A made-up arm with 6 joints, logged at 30 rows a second.
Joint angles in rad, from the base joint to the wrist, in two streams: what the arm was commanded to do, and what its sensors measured. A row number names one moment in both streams.
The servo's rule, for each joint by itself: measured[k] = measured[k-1] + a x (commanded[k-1-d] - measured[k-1]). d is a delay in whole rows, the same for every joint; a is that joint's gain. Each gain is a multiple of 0.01, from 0.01 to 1. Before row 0 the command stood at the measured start. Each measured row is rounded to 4 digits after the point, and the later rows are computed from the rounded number. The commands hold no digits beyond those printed.
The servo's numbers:
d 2
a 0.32 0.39 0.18 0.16 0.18 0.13
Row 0, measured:
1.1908 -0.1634 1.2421 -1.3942 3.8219 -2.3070
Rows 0 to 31, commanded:
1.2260 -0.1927 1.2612 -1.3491 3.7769 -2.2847
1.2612 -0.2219 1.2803 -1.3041 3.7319 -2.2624
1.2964 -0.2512 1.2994 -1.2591 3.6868 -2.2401
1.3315 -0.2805 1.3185 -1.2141 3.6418 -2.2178
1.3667 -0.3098 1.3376 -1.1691 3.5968 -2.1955
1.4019 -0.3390 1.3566 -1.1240 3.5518 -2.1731
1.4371 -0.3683 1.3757 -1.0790 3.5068 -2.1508
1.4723 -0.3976 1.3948 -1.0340 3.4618 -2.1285
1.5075 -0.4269 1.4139 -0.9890 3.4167 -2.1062
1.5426 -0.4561 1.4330 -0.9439 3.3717 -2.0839
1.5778 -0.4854 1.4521 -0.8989 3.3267 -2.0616
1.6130 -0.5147 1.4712 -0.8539 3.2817 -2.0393
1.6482 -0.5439 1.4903 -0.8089 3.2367 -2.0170
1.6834 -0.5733 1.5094 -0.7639 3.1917 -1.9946
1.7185 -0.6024 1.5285 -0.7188 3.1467 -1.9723
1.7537 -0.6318 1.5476 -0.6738 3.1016 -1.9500
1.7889 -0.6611 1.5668 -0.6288 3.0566 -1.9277
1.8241 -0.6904 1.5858 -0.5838 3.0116 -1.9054
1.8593 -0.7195 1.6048 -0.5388 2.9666 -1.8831
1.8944 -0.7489 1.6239 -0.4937 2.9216 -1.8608
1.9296 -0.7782 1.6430 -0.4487 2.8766 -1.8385
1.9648 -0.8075 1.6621 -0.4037 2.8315 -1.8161
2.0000 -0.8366 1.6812 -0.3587 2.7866 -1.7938
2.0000 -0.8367 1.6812 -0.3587 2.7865 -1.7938
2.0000 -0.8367 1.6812 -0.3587 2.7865 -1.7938
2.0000 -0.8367 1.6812 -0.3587 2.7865 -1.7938
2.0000 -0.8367 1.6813 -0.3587 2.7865 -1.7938
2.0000 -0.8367 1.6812 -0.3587 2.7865 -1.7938
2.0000 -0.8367 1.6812 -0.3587 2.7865 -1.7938
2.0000 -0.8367 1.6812 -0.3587 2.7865 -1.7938
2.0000 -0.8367 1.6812 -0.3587 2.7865 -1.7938
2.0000 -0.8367 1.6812 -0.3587 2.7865 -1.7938
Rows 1 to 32, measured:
1.1908 -0.1634 1.2421 -1.3942 3.8219 -2.3070
1.1908 -0.1634 1.2421 -1.3942 3.8219 -2.3070
1.2021 -0.1748 1.2455 -1.3870 3.8138 -2.3041
1.2210 -0.1932 1.2518 -1.3737 3.7991 -2.2987
1.2451 -0.2158 1.2604 -1.3554 3.7789 -2.2911
1.2727 -0.2410 1.2709 -1.3328 3.7542 -2.2816
1.3028 -0.2678 1.2829 -1.3066 3.7259 -2.2704
1.3345 -0.2956 1.2962 -1.2774 3.6946 -2.2578
1.3673 -0.3240 1.3105 -1.2457 3.6608 -2.2439
1.4009 -0.3527 1.3257 -1.2118 3.6250 -2.2289
1.4350 -0.3816 1.3416 -1.1762 3.5875 -2.2129
1.4694 -0.4107 1.3581 -1.1390 3.5487 -2.1961
1.5041 -0.4398 1.3750 -1.1006 3.5087 -2.1786
1.5389 -0.4690 1.3923 -1.0611 3.4678 -2.1605
1.5739 -0.4982 1.4099 -1.0207 3.4262 -2.1418
1.6089 -0.5275 1.4278 -0.9796 3.3840 -2.1227
1.6440 -0.5567 1.4459 -0.9379 3.3413 -2.1031
1.6791 -0.5860 1.4642 -0.8956 3.2982 -2.0832
1.7142 -0.6153 1.4827 -0.8529 3.2547 -2.0630
1.7494 -0.6446 1.5013 -0.8098 3.2109 -2.0425
1.7846 -0.6738 1.5199 -0.7664 3.1669 -2.0218
1.8197 -0.7031 1.5386 -0.7228 3.1227 -2.0009
1.8549 -0.7324 1.5574 -0.6789 3.0784 -1.9798
1.8901 -0.7617 1.5762 -0.6349 3.0340 -1.9585
1.9253 -0.7909 1.5951 -0.5907 2.9895 -1.9371
1.9492 -0.8088 1.6106 -0.5536 2.9530 -1.9185
1.9655 -0.8197 1.6233 -0.5224 2.9230 -1.9023
1.9765 -0.8263 1.6337 -0.4962 2.8984 -1.8882
1.9840 -0.8304 1.6423 -0.4742 2.8783 -1.8759
1.9891 -0.8329 1.6493 -0.4557 2.8618 -1.8652
1.9926 -0.8344 1.6550 -0.4402 2.8482 -1.8559
1.9950 -0.8353 1.6597 -0.4272 2.8371 -1.8478

